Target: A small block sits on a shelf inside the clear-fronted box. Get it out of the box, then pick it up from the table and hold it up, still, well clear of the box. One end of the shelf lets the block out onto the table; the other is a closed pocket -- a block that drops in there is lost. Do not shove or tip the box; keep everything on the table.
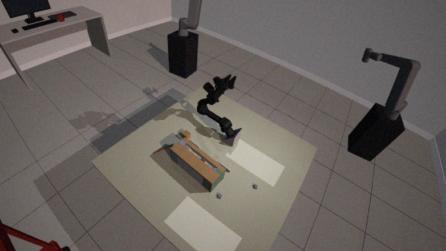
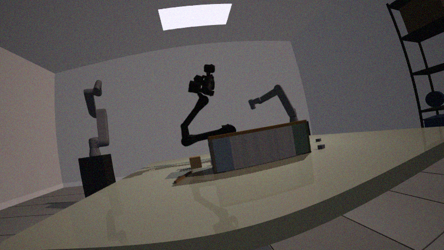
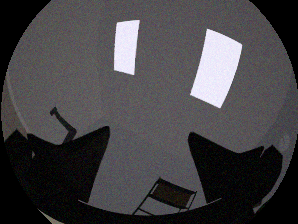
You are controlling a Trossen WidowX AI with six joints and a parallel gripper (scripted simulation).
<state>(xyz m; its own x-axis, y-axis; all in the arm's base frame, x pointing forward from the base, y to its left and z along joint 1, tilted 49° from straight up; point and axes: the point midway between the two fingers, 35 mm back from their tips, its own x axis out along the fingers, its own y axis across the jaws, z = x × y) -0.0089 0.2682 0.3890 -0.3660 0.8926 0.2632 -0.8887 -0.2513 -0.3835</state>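
Right now the brown block is 470 mm below my gripper tip, 410 mm ahead of it and 40 mm to the left of it. Round my gripper tip: long box 490 mm below, 390 mm ahead, 20 mm to the left; thin wooden stick 550 mm below, 420 mm ahead, 290 mm to the right.
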